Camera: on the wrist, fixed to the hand. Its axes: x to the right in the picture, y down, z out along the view.
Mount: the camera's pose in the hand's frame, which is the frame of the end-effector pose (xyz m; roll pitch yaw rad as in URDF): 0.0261 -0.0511 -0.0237 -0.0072 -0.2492 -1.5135
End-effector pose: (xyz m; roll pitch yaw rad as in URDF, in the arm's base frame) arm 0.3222 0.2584 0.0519 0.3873 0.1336 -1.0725
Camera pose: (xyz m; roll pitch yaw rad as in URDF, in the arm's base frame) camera 0.2982 0.2222 0.0075 -0.1202 0.1437 -2.6062
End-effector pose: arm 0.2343 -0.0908 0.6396 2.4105 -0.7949 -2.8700
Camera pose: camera 0.2198 -0.1507 0.6467 2.0597 0.5721 -2.1481
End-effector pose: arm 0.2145 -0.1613 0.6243 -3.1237 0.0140 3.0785
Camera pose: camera 0.1849 -0.2102 0.6485 -3.1334 0.2321 -1.6876
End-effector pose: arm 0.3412 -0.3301 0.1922 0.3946 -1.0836 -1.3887
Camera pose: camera 0.3126 -0.3851 0.1958 1.0960 0.0185 -2.8054
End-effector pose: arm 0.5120 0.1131 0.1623 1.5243 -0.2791 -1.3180
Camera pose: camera 0.5425 0.0802 0.1194 0.8674 1.1262 -2.0621
